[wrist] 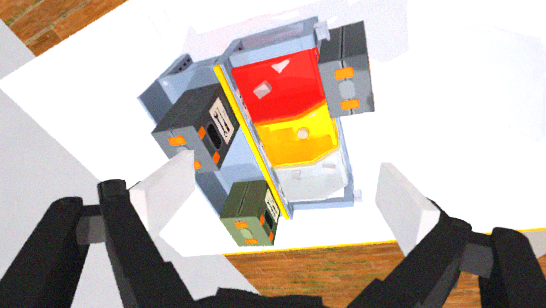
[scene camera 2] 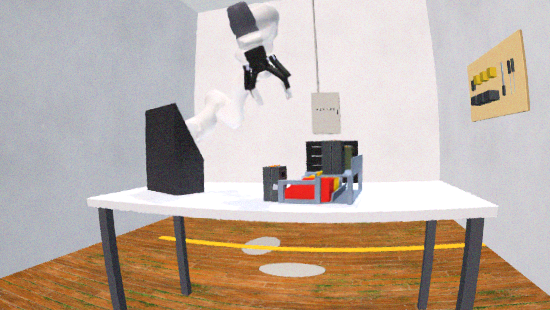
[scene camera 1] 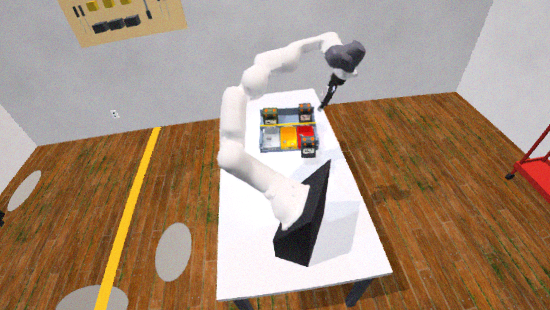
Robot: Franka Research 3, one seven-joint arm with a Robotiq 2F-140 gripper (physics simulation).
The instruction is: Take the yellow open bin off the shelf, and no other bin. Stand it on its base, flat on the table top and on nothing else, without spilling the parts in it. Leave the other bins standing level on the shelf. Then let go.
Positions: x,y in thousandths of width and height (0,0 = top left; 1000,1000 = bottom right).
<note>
In view: the gripper (scene camera 2: 499,331), a red bin (scene camera 2: 534,618), a yellow open bin (wrist: 512,446) and a pale grey bin (wrist: 574,602).
The red bin is seen too in the wrist view (wrist: 547,284). The gripper shows as well in the wrist view (wrist: 521,573).
</note>
